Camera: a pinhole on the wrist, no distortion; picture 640 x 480 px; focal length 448.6 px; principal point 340.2 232.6 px. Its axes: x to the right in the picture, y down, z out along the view. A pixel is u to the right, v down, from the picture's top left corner.
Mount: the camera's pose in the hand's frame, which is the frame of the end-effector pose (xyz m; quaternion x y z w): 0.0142 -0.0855 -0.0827 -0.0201 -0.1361 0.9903 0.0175
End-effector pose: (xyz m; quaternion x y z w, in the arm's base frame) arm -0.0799 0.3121 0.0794 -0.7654 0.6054 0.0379 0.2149
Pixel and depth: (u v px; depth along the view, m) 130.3 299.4 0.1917
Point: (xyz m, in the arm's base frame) 0.1232 0.2919 0.0090
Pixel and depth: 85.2 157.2 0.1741
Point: 0.0695 0.2704 -0.0108
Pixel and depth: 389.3 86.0 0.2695
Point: 0.0218 0.4219 -0.0727
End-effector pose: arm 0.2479 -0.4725 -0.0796 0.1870 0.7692 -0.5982 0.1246
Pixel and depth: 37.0 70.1 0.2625
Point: 0.0461 -0.6577 -0.1439
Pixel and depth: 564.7 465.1 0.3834
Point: 0.2582 -0.7983 0.2715
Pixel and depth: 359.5 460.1 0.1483
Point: 0.1613 -0.5531 0.0834
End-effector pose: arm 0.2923 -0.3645 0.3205 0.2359 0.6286 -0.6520 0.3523
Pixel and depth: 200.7 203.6 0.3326
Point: 0.1398 -0.6307 0.3708
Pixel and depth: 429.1 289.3 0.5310
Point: 0.2037 -0.7573 0.6366
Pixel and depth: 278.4 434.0 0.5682
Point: -0.0601 -0.7851 0.6331
